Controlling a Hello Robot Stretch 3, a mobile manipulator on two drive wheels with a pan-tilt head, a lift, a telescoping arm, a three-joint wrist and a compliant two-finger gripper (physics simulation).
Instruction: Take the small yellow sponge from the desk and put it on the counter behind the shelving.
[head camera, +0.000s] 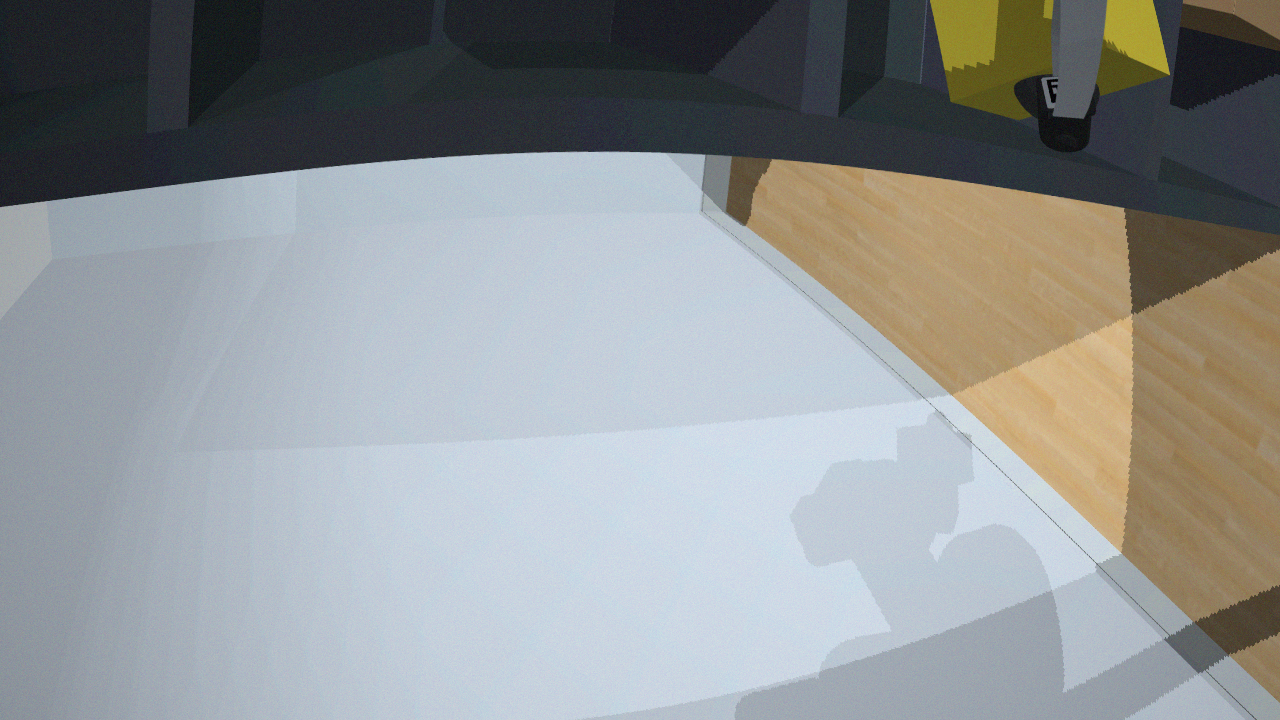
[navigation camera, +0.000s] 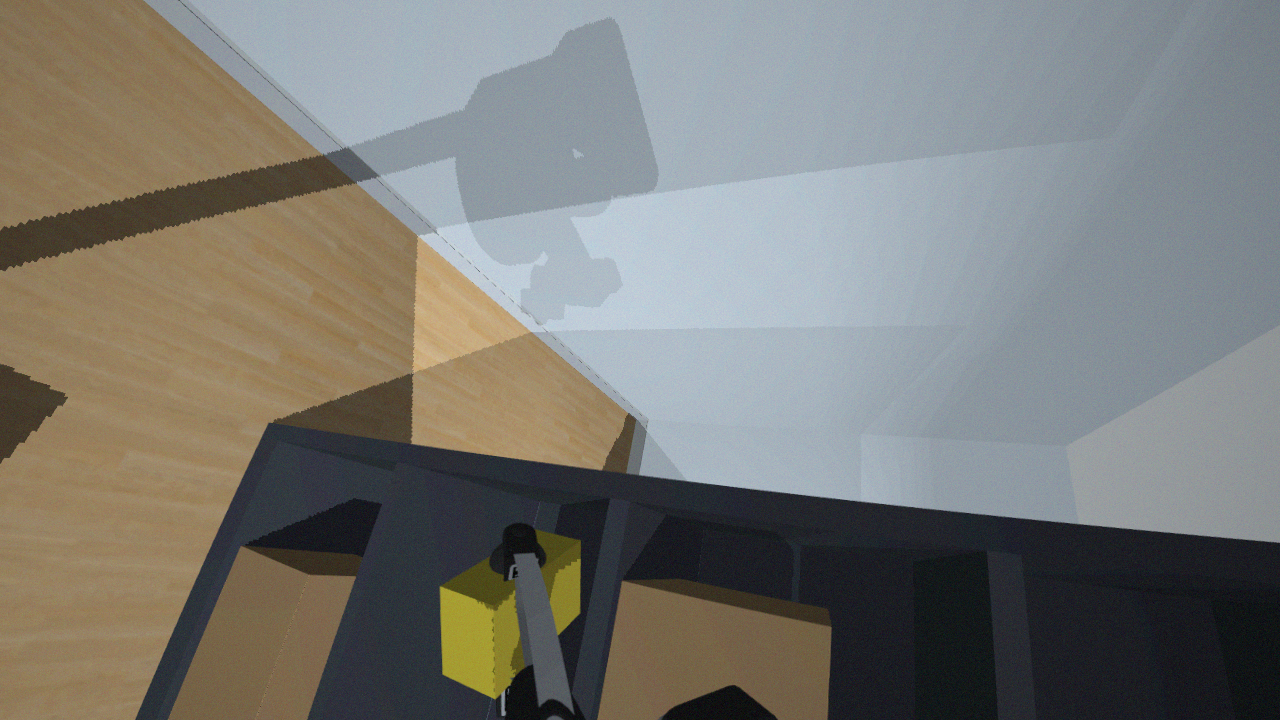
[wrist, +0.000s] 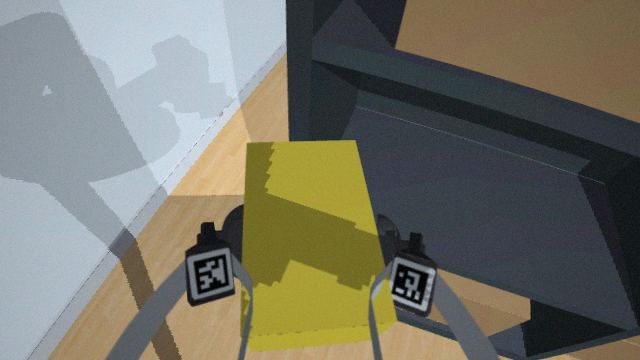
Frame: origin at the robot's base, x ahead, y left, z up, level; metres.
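Seen in the pictures: gripper, fingertip midpoint: (head camera: 1046, 26) (wrist: 311, 234).
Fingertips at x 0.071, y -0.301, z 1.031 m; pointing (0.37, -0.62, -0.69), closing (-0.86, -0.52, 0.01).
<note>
A point is followed by its place in that frame.
The yellow sponge (head camera: 973, 44) @(x 0.091, y -0.306, z 1.067 m) (navigation camera: 465, 635) @(x 0.040, y -0.250, z 1.043 m) (wrist: 310, 200) @(x 0.073, y -0.300, z 1.067 m) is a bright block, partly shaded. My gripper (wrist: 311, 234) @(x 0.071, y -0.301, z 1.031 m) is shut on it, with a dark fingertip pressed to each side in the wrist view. In the head and navigation views one finger shows against the sponge. The dark shelving (head camera: 537, 111) @(x 0.245, y -0.553, z 1.175 m) (navigation camera: 895, 525) @(x 0.251, y -0.552, z 1.326 m) (wrist: 300, 75) @(x 0.252, y -0.552, z 0.928 m) lies beyond the sponge in the head and navigation views and to its right in the wrist view. The sponge's height against it is hard to tell. The counter and the desk cannot be made out in these views.
Brown boxes (navigation camera: 716, 640) @(x 0.096, y -0.607, z 1.130 m) (wrist: 530, 55) @(x -0.015, y -0.631, z 1.030 m) sit in shelving compartments. A pale wall (head camera: 537, 340) @(x 1.234, y -1.615, z 0.833 m) (navigation camera: 805, 232) @(x 1.039, y -0.732, z 1.193 m) (wrist: 30, 220) @(x 0.906, y -0.130, z 0.440 m) meets the wooden floor (head camera: 1029, 259) @(x 0.708, y -1.133, z 0.000 m) (navigation camera: 223, 313) @(x 0.423, y -0.315, z 0.000 m) (wrist: 210, 165) @(x 0.952, y -0.791, z 0.000 m) beside the shelving. The robot's shadow falls across wall and floor.
</note>
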